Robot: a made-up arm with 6 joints.
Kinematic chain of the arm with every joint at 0, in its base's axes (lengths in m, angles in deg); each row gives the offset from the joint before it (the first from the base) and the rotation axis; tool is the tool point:
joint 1: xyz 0 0 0.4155 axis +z
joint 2: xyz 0 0 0 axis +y
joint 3: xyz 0 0 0.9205 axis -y
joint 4: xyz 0 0 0 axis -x
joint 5: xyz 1.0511 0 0 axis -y
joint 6: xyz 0 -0.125 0 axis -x
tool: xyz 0 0 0
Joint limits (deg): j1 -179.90..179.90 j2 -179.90..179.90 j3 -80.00..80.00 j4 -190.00..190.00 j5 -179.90..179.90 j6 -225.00..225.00
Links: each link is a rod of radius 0.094 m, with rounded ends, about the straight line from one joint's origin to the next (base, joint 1, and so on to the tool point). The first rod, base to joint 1, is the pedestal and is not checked.
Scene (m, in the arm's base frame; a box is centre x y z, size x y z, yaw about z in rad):
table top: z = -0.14
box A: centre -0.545 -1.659 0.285 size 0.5 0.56 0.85 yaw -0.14
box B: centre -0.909 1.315 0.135 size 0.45 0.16 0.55 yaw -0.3
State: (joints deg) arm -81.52 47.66 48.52 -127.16 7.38 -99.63
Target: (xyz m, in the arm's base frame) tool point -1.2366 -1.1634 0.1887
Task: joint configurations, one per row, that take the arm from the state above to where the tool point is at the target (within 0.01 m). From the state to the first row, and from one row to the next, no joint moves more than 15 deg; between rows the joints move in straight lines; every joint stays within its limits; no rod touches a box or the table.
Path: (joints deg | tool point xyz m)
1: -93.77 40.31 54.82 -117.36 21.41 -103.56 | -0.0506 -1.6411 1.2733
2: -106.02 32.97 61.13 -107.56 35.44 -107.49 | -0.3733 -1.4366 1.5787
3: -118.27 25.62 67.43 -97.76 49.48 -111.41 | -0.5838 -1.1213 1.8539
4: -125.19 38.82 56.79 -106.09 35.44 -107.49 | -0.9018 -1.3389 1.3427
5: -132.11 52.03 46.15 -114.42 21.41 -103.56 | -1.1416 -1.3400 0.7609
6: -139.03 65.23 35.51 -122.74 7.38 -99.63 | -1.2366 -1.1634 0.1888

